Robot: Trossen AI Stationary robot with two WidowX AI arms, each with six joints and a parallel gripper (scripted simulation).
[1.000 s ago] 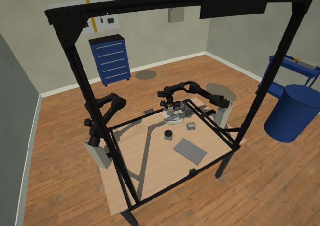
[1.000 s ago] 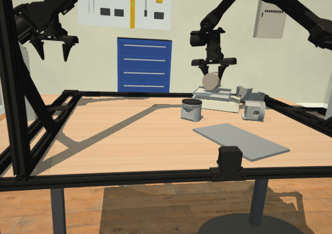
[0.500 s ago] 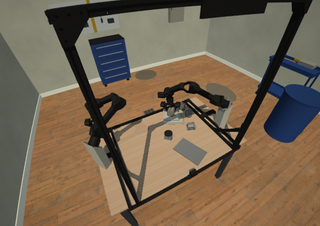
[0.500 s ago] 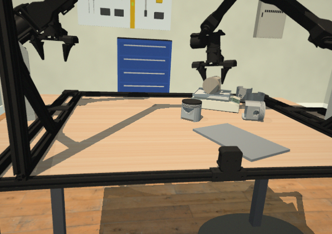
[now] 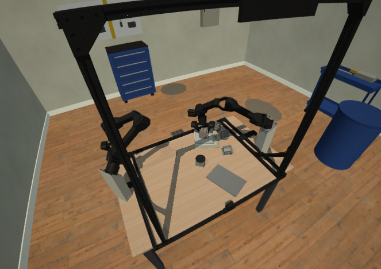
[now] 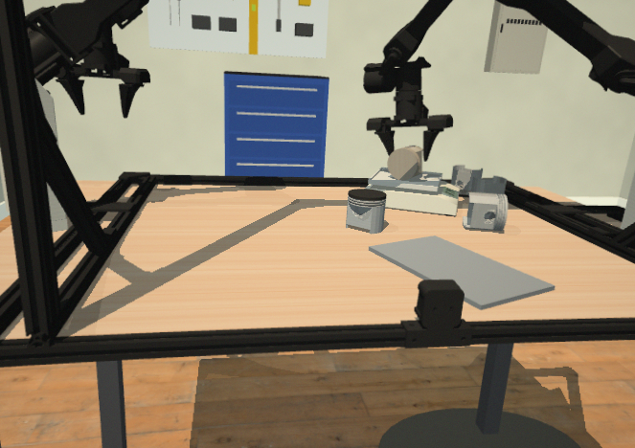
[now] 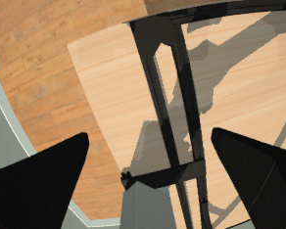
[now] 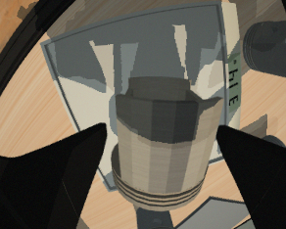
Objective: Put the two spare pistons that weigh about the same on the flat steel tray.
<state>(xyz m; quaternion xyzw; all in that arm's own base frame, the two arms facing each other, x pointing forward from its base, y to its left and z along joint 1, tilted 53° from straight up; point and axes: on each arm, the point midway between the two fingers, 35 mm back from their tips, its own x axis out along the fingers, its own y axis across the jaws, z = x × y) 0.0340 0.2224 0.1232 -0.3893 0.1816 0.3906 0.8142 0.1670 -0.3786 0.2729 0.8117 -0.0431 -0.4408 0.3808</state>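
The tan piston lies 4 cm below my right hand and 1 cm behind it. Round my right hand: white weighing scale 10 cm below, 1 cm to the right, 1 cm behind; flat grey steel tray 42 cm behind, 13 cm below, 1 cm to the left; dark-topped piston 23 cm behind, 13 cm to the left, 9 cm below.
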